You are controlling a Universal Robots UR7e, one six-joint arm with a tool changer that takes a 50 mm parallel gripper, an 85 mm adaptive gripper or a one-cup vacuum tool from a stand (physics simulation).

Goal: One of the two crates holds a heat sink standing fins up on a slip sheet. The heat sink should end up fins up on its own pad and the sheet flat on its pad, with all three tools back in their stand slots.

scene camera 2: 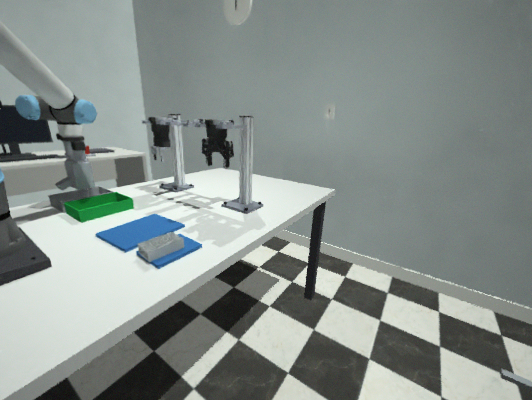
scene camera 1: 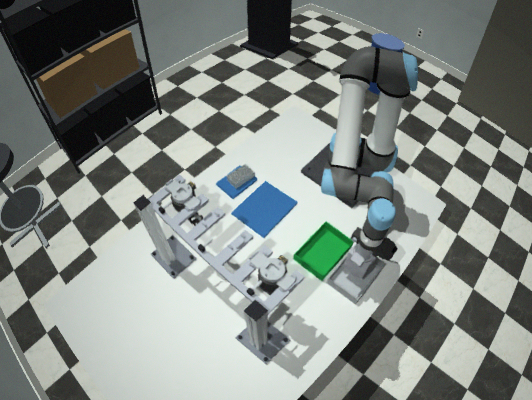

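Observation:
The grey heat sink [scene camera 1: 241,176] [scene camera 2: 161,245] sits on the small blue pad [scene camera 1: 227,187] [scene camera 2: 189,248], toward one side; its rough upper face looks like fins up. The large blue pad [scene camera 1: 265,208] [scene camera 2: 140,231] is bare. The arm carries the grey vacuum tool [scene camera 1: 364,267] [scene camera 2: 79,172], its lower end down at the grey crate [scene camera 1: 345,291] [scene camera 2: 57,202]. Its cup is hidden, so whether it holds anything cannot be told. No slip sheet can be made out. The parallel gripper [scene camera 1: 272,271] [scene camera 2: 161,132] and the adaptive gripper [scene camera 1: 182,194] [scene camera 2: 217,137] hang in the stand [scene camera 1: 215,256] [scene camera 2: 246,160].
An empty green crate [scene camera 1: 322,252] [scene camera 2: 102,207] stands right beside the grey crate, between it and the large pad. The stand's middle slot holds no tool. The stand's two posts rise from the white table [scene camera 1: 125,320] [scene camera 2: 75,300].

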